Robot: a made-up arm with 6 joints.
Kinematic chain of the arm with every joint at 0, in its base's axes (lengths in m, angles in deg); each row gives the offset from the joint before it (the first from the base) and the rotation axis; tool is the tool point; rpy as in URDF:
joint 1: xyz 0 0 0.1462 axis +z
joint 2: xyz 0 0 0 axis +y
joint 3: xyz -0.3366 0 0.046 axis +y
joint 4: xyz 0.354 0 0.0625 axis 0.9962 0 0.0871
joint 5: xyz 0 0 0 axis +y
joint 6: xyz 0.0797 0 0.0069 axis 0.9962 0 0.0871
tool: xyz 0 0 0 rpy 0 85 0
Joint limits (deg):
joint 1: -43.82..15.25
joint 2: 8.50..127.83
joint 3: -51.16..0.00
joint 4: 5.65..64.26
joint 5: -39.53..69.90
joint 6: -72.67..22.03
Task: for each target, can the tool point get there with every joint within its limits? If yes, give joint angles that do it. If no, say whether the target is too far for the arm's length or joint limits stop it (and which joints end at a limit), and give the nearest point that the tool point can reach.
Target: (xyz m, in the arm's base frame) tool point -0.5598 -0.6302 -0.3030
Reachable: no: too far | nearest point 0.0540 -0.1153 -0.0208 | short by 0.849 m
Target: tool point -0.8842 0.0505 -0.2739
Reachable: no: too far | nearest point -0.0030 0.0222 0.0391 | short by 0.936 m
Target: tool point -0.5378 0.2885 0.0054
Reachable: no: joint limits stop it (at a limit: joint 1, joint 2, joint 3) | nearest point -0.0005 0.0518 0.0587 | short by 0.589 m
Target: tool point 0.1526 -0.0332 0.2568
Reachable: yes | joints -29.96 37.55 -14.98 50.34 50.31 -49.76
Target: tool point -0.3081 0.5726 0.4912
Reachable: no: joint limits stop it (at a limit: joint 2, joint 3, joint 4, joint 5) | nearest point -0.0446 0.0830 0.5256 | short by 0.557 m
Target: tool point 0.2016 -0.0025 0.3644
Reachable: yes | joints -12.75 46.74 -36.72 37.34 60.10 -6.51
